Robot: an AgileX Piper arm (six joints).
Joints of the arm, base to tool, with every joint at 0 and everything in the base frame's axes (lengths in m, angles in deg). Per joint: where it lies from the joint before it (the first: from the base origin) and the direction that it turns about. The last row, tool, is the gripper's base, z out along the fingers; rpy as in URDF.
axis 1: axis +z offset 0 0 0.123
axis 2: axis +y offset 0 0 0
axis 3: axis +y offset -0.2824 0 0.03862
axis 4: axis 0.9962 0 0.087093 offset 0.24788 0 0.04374
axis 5: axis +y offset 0 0 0
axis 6: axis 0.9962 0 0.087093 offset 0.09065 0 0.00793
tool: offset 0 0 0 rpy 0 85.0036 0
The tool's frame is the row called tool.
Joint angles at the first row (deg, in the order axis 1, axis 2, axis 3, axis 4, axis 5, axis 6):
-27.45 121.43 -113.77 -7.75 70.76 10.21
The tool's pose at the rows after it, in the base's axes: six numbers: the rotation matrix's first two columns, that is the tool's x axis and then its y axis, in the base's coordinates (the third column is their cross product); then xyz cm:
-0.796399 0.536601 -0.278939 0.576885 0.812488 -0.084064 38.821 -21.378 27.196
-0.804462 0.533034 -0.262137 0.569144 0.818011 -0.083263 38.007 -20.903 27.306
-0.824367 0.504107 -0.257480 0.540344 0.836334 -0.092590 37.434 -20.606 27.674
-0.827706 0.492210 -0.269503 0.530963 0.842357 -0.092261 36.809 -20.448 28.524
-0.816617 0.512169 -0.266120 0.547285 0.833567 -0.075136 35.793 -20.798 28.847
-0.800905 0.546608 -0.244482 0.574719 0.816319 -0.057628 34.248 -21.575 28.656
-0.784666 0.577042 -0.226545 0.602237 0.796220 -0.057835 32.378 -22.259 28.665
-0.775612 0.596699 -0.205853 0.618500 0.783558 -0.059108 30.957 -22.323 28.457
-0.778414 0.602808 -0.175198 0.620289 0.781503 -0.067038 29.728 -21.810 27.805
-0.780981 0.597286 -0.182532 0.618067 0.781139 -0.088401 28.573 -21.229 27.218
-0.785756 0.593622 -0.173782 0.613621 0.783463 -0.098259 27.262 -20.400 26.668
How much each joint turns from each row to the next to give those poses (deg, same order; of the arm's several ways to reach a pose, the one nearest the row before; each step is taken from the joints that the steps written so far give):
0.00 -3.31 4.48 0.54 0.00 -1.51
0.00 -1.97 2.90 0.31 0.00 -0.51
0.00 -1.52 1.61 0.00 0.00 -2.02
-0.24 -1.75 0.93 0.21 0.00 -1.01
-1.31 -1.60 1.72 1.09 0.00 -0.31
-2.28 -1.68 2.86 1.21 0.00 -0.45
-2.30 -2.28 3.32 0.13 0.00 -0.30
-1.26 -2.02 3.34 0.00 -0.10 0.00
-0.35 -2.07 4.31 -0.36 -0.45 0.00
0.00 -2.61 5.03 -1.40 -2.76 0.41
0.00 -2.80 4.99 -0.62 -1.66 0.08

